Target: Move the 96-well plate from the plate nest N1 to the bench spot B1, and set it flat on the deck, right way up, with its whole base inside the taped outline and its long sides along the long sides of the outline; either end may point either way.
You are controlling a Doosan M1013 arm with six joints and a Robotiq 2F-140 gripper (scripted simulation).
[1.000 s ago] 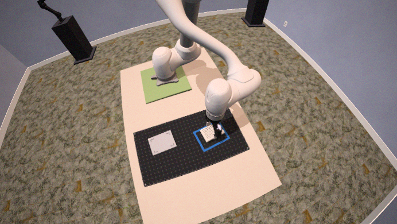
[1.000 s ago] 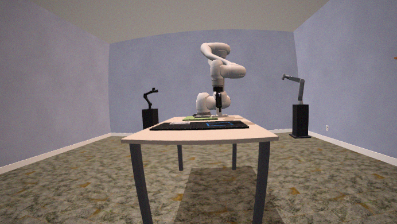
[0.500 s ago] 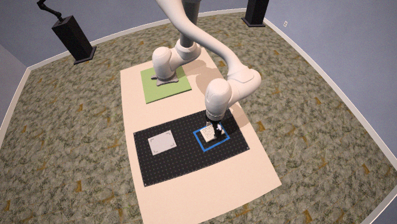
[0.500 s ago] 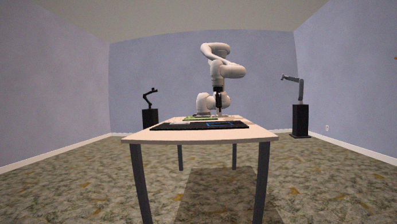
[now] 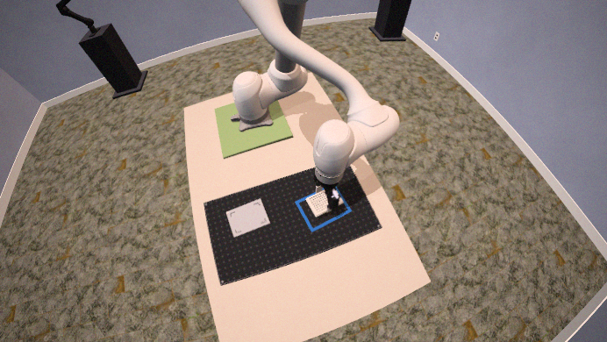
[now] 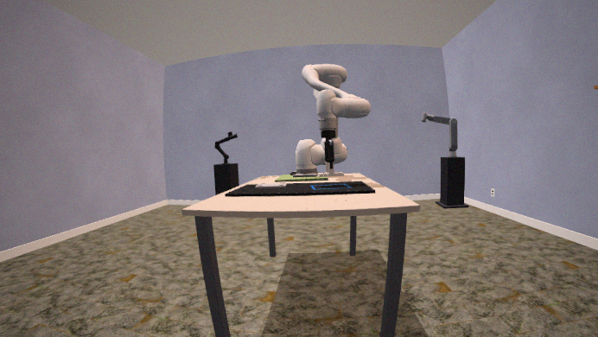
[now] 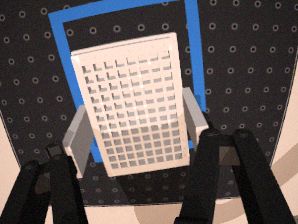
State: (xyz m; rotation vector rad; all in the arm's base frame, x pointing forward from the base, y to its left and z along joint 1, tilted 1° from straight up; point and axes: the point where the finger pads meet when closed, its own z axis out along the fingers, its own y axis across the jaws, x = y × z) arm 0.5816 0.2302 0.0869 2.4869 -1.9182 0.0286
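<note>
Right now my hand is 2 cm above the white 96-well plate. From my hand the other things lie so: grey plate nest N1: 32 cm to the right, 8 cm below, 2 cm behind.
</note>
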